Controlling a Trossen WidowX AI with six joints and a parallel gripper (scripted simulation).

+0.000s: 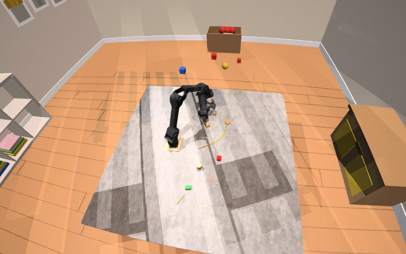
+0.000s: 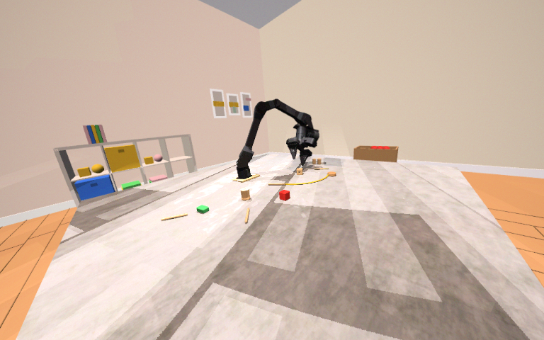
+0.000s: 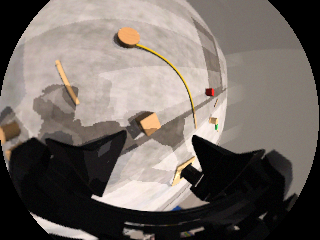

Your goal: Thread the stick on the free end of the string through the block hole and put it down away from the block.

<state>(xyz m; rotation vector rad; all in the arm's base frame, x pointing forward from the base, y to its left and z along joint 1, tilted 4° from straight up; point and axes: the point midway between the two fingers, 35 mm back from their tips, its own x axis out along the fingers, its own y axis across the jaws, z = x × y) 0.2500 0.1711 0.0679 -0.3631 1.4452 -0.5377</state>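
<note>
My gripper tip is 1 cm short of the small wooden block, 1 cm to the left of it and 5 cm above it. Also, from my gripper tip: round wooden button 16 cm ahead, 2 cm to the left, 5 cm below; then red cube 7 cm ahead, 30 cm to the right, 5 cm below; then loose stick 10 cm ahead, 12 cm to the left, 6 cm below.
</note>
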